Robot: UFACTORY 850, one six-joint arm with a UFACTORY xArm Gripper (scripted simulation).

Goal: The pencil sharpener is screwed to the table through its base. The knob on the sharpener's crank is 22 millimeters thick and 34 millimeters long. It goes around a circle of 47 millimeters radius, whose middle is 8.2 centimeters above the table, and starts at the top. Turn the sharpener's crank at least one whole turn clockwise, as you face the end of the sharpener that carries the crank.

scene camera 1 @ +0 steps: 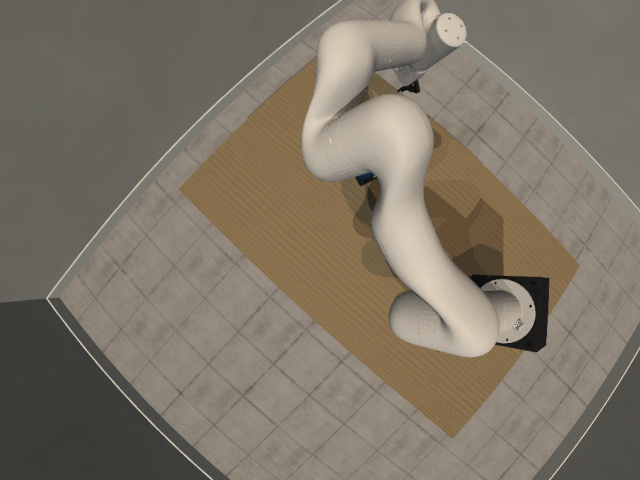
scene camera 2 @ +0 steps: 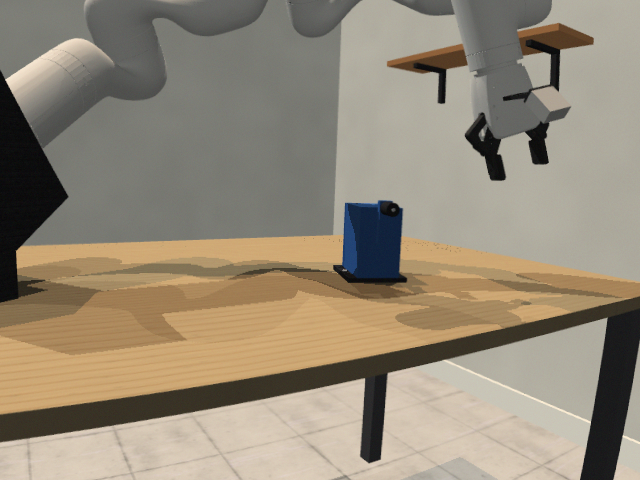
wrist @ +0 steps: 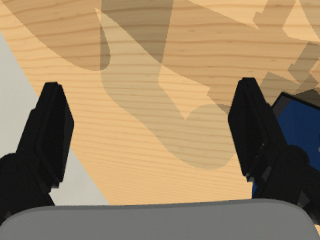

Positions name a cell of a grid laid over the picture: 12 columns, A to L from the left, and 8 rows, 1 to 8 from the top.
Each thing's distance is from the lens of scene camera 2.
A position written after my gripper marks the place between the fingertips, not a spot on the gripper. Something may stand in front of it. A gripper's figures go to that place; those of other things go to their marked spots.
my gripper (scene camera 2: J3): 0.85 m
blue pencil sharpener (scene camera 2: G5): 0.87 m
